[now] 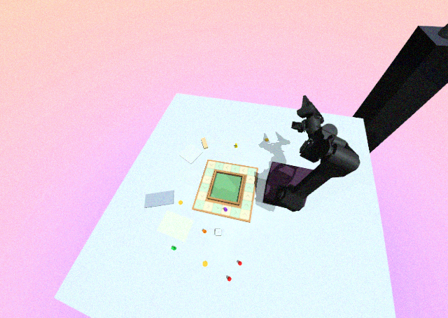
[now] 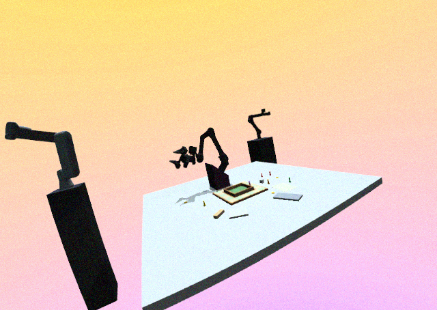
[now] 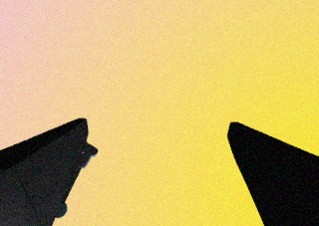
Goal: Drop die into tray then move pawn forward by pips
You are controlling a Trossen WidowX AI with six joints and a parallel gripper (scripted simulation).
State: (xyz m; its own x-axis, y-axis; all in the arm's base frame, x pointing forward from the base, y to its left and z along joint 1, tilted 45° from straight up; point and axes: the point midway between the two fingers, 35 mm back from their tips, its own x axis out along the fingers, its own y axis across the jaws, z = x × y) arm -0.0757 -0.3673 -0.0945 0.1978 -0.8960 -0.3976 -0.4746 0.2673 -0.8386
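Right now the white die is 55 cm to the left of my gripper tip, 32 cm below it and 32 cm ahead of it. Round my gripper tip: green dice tray (33 cm to the left, 32 cm below, 32 cm ahead); then wooden block (50 cm ahead, 32 cm below, 8 cm to the left); then yellow pawn (31 cm below, 31 cm ahead, 7 cm to the left).
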